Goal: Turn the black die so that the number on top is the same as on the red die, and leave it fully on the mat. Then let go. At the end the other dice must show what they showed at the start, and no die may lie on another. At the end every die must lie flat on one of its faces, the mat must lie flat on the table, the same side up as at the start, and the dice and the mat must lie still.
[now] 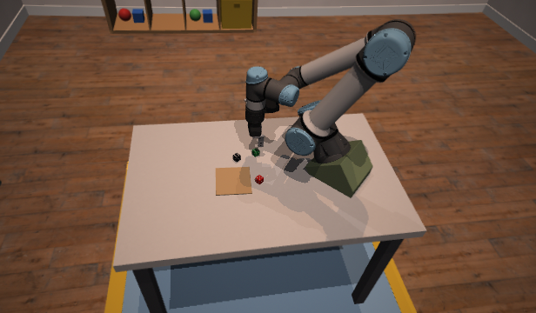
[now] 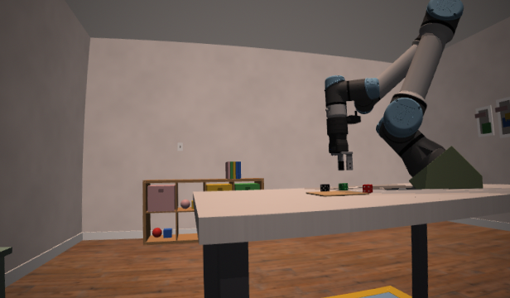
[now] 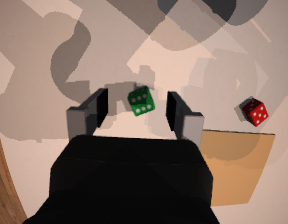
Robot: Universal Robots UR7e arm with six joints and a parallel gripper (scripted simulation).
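The green die is 10 mm ahead of my hand and 80 mm below it. From my hand the other things lie so: red die 70 mm ahead, 140 mm to the left, 80 mm below; then tan mat 160 mm ahead, 100 mm to the left, 90 mm below; then black die 100 mm ahead, 10 mm to the right, 80 mm below.
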